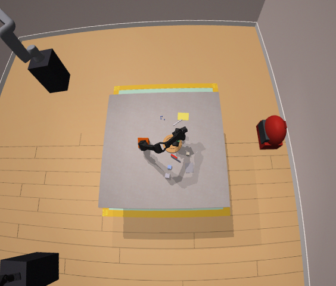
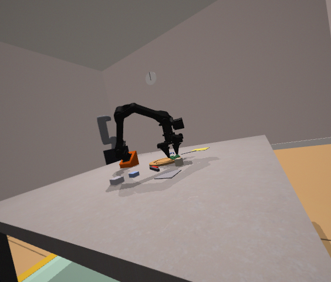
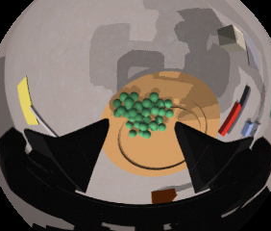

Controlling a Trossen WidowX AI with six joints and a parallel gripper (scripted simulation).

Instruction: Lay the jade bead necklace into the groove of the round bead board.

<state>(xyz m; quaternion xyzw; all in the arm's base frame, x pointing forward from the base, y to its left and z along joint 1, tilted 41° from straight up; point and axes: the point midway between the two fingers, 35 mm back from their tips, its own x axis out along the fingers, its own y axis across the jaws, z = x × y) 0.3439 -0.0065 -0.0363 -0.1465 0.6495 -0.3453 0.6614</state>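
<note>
My gripper tip is 5 cm past the round wooden bead board, 3 cm to the left of it and 1 cm above it. Round my gripper tip: beige cube (10 cm ahead, 16 cm to the right, 1 cm below); then red-handled tool (4 cm behind, 18 cm to the right, 2 cm below); then blue block (10 cm behind, 28 cm to the right, 1 cm below).
</note>
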